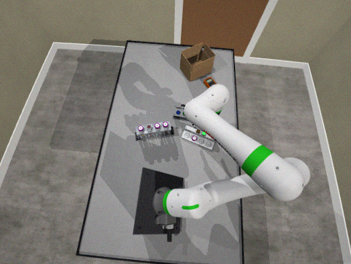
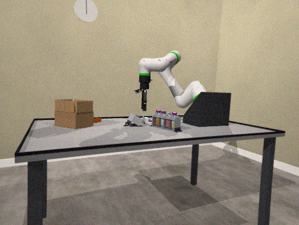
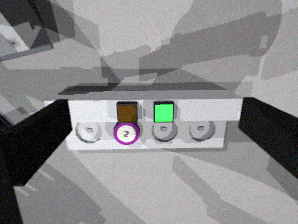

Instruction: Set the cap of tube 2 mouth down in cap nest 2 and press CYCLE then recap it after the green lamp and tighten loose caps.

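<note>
Now: the purple cap marked 2 90 mm below my hand, 50 mm to the left of it and 40 mm behind it. From my hand the other things lie so: key housing 140 mm to the left, 140 mm ahead, 50 mm below; then green key 120 mm to the left, 120 mm ahead, 40 mm below; then blue key 160 mm to the left, 130 mm ahead, 40 mm below.
</note>
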